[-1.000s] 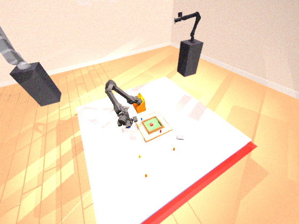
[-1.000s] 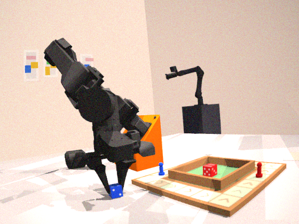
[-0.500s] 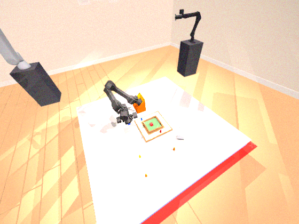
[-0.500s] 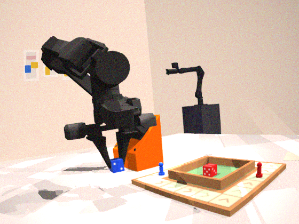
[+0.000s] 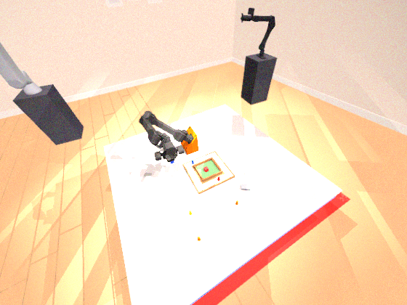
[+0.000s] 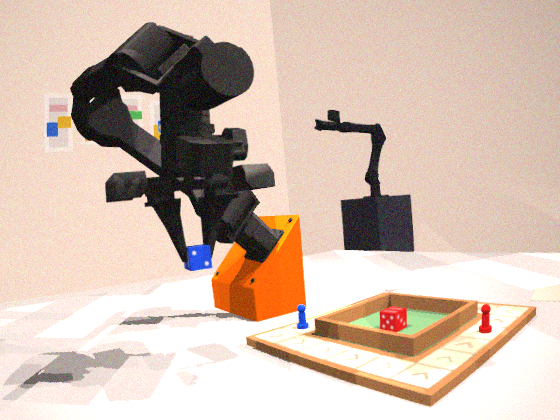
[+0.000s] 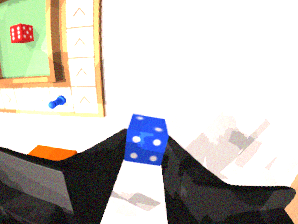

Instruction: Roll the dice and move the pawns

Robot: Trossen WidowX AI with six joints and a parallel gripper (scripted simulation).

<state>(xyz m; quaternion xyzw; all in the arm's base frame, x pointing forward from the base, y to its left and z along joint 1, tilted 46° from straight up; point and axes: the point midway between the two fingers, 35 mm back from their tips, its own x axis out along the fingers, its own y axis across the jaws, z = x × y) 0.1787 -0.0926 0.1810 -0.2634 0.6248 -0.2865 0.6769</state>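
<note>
Now: the red pawn 26 cm to the left of my gripper tip, 20 cm ahead of it and 10 cm below it. Also, from my gripper tip: grey block: 40 cm to the left, 32 cm ahead, 12 cm below; then blue pawn: 15 cm to the left, 10 cm below, 2 cm behind.
</note>
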